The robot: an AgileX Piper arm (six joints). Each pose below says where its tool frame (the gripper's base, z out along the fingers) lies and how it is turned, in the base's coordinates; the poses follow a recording.
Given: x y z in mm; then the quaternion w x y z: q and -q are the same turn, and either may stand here.
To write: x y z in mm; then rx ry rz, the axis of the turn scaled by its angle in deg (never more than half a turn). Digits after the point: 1 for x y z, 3 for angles.
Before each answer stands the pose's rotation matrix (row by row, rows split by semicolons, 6 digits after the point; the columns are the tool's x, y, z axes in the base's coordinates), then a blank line. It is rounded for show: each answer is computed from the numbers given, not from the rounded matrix.
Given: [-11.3 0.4 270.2 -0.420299 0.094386 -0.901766 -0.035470]
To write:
-0.628880 -0.200044 0.751327; -0.140412 0.979666 0.143312; -0.764718 -0.015369 -0.644181

[-11.3 0.4 270.2 -13.553 129.486 5.093]
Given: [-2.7 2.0 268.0 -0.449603 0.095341 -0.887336 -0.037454]
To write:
-0.577535 -0.202878 0.790755; -0.135520 0.979015 0.152200; -0.805039 -0.019263 -0.592909

[-2.7 2.0 268.0 -13.509 125.729 5.307]
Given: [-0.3 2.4 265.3 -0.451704 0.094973 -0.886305 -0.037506]
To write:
-0.573887 -0.202233 0.793571; -0.134467 0.979147 0.152283; -0.807819 -0.019316 -0.589113

[-0.3 2.4 265.3 -13.444 125.464 5.309]
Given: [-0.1 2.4 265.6 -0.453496 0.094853 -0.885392 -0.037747]
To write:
-0.570688 -0.202200 0.795883; -0.133728 0.979156 0.152873; -0.810205 -0.019189 -0.585833

[-0.1 2.4 265.6 -13.416 125.234 5.339]
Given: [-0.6 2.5 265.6 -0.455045 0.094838 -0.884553 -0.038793]
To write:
-0.567879 -0.203084 0.797665; -0.132473 0.979002 0.154940; -0.812382 -0.017682 -0.582858

[-0.6 2.5 265.6 -13.405 125.028 5.483]
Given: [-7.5 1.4 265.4 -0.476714 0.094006 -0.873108 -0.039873]
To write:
-0.527814 -0.202171 0.824948; -0.126139 0.979146 0.159255; -0.839942 -0.020001 -0.542308

[-7.5 1.4 265.4 -13.160 122.225 5.582]
